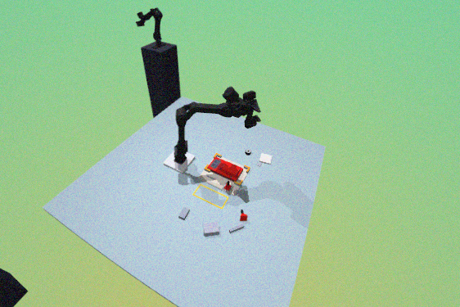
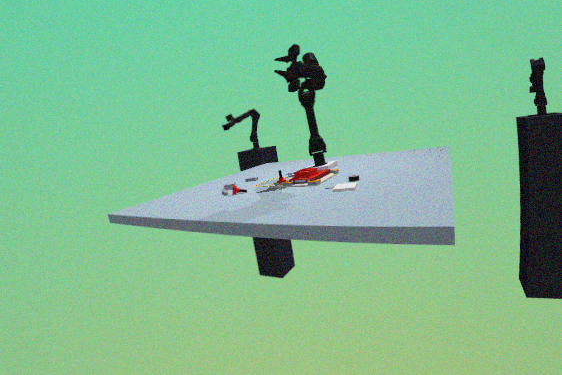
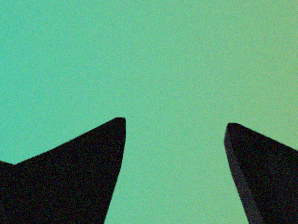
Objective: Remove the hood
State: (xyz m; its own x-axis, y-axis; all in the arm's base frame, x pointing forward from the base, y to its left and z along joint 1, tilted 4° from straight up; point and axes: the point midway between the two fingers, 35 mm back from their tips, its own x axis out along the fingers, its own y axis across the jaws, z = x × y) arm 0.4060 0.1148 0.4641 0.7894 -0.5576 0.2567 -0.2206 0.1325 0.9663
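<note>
The red hood lies 450 mm below my gripper tip, 110 mm behind it and 10 mm to the left of it. The rest, counted from my gripper tip: white plate 490 mm below, 230 mm to the left, 50 mm ahead.
</note>
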